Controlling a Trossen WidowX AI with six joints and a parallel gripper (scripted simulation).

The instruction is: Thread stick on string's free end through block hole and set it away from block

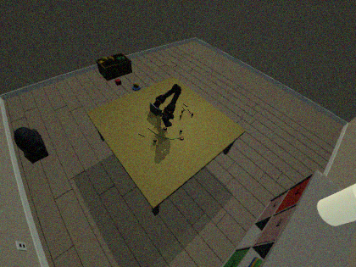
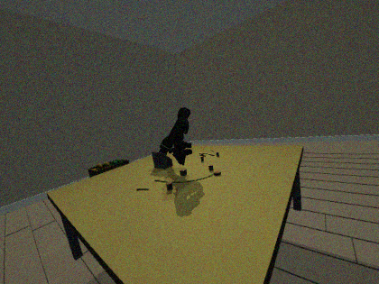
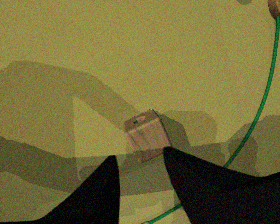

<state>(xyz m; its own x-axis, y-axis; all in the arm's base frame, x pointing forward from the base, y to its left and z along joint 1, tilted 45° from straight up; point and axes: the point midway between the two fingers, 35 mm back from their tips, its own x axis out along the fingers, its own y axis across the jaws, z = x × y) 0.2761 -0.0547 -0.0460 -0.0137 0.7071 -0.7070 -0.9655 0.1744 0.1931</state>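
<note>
The wooden block is 1 cm ahead of my gripper tip, 1 cm to the right of it and 5 cm below it. From my gripper tip the other things lie so: round wooden button: 21 cm ahead, 6 cm to the left, 5 cm below; thin wooden stick: 5 cm behind, 13 cm to the right, 6 cm below; wooden cylinder: 13 cm ahead, 11 cm to the left, 4 cm below.
</note>
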